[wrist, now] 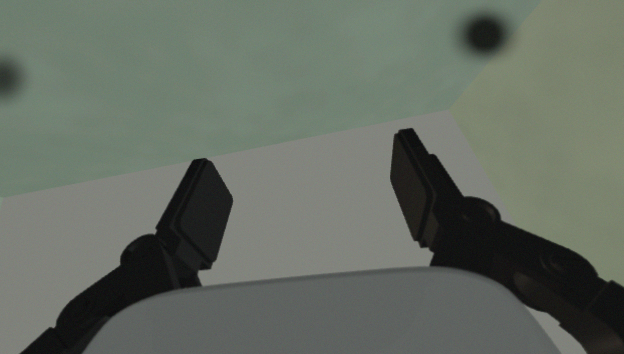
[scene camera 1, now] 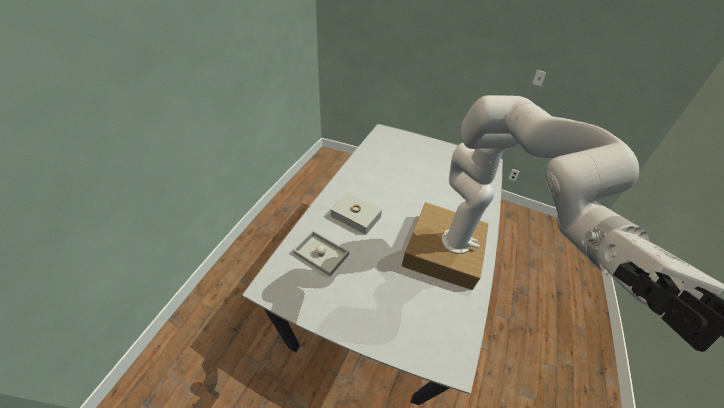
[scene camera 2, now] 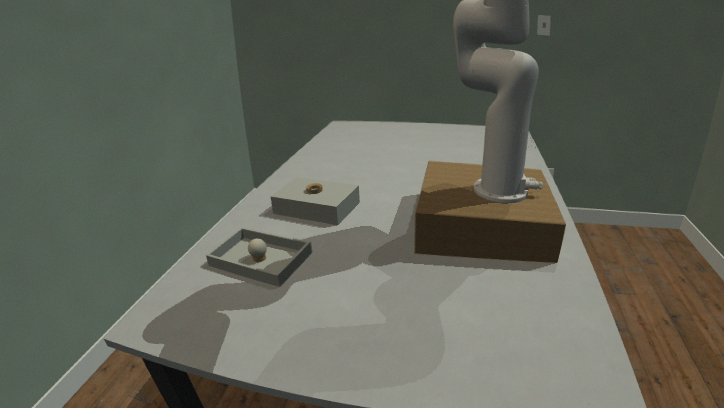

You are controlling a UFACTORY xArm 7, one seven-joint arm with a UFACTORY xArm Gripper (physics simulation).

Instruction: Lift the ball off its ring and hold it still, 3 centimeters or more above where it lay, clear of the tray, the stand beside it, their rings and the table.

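Where they show: gripper, between the fingertips: (wrist: pixel 304 167); arm's base, origin of its link: (scene camera 1: pixel 456 241) (scene camera 2: pixel 500 191).
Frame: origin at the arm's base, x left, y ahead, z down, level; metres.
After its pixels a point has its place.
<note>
A cream ball (scene camera 1: pixel 320 249) {x 0.223, y 0.498, z 0.046 m} (scene camera 2: pixel 257 247) {x 0.228, y 0.494, z 0.052 m} rests on a small orange-brown ring (scene camera 2: pixel 259 257) {x 0.230, y 0.492, z 0.074 m} inside the shallow grey tray (scene camera 1: pixel 333 271) {x 0.276, y 0.416, z 0.080 m} (scene camera 2: pixel 243 269) {x 0.280, y 0.505, z 0.074 m}. The stand (scene camera 1: pixel 347 220) {x 0.024, y 0.472, z 0.061 m} (scene camera 2: pixel 303 209) {x 0.025, y 0.467, z 0.065 m}, a low grey block, is beside the tray, with an orange-brown ring (scene camera 1: pixel 352 208) {x -0.026, y 0.471, z 0.032 m} (scene camera 2: pixel 314 192) {x -0.020, y 0.451, z 0.039 m} on its top. My gripper (wrist: pixel 304 167) {x 0.657, y -0.178, z -0.711 m} is open and empty in the wrist view, its two black fingers wide apart. In the first scene view it is at the right edge, partly cut off, high and far from the ball. It does not show in the second scene view.
The arm's base stands on a wooden block (scene camera 1: pixel 440 265) {x 0.136, y 0.037, z 0.004 m} (scene camera 2: pixel 486 235) {x 0.137, y 0.036, z 0.037 m} on the right part of the light table (scene camera 1: pixel 395 152) {x -0.622, y 0.456, z 0.093 m} (scene camera 2: pixel 405 141) {x -0.625, y 0.301, z 0.093 m}. The arm's shadow lies across the table and part of the tray. Green walls stand behind and to the left.
</note>
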